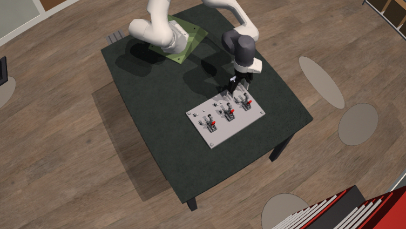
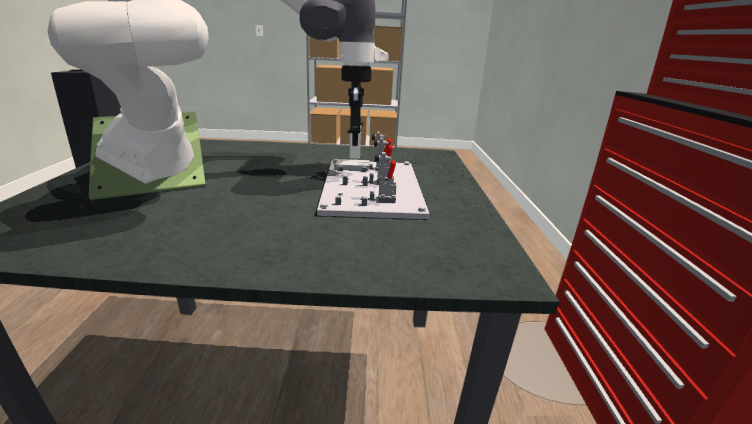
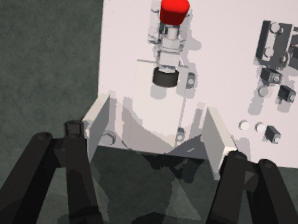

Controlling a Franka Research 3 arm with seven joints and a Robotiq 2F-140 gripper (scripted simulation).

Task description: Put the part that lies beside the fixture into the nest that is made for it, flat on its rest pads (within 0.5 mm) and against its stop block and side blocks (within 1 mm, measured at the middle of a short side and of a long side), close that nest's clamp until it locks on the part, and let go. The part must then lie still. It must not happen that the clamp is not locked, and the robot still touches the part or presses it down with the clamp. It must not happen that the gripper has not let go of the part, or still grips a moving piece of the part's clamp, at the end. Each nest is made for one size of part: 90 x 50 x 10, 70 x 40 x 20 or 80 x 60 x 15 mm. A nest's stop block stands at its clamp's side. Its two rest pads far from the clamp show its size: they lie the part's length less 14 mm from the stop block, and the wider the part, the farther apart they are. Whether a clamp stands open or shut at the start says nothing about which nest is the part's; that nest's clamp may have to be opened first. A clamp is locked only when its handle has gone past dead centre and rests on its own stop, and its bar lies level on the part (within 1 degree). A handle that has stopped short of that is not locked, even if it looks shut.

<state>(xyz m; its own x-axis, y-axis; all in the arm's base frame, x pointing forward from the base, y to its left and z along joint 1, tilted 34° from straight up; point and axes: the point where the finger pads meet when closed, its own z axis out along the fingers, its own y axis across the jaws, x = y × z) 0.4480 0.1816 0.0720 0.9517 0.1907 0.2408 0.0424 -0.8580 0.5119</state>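
My hand is 6 cm above the part and 1 cm past it. From my hand the other things lie so: light grey fixture plate 11 cm to the right, 8 cm below, 5 cm ahead; clamp 8 cm ahead, 3 cm below.
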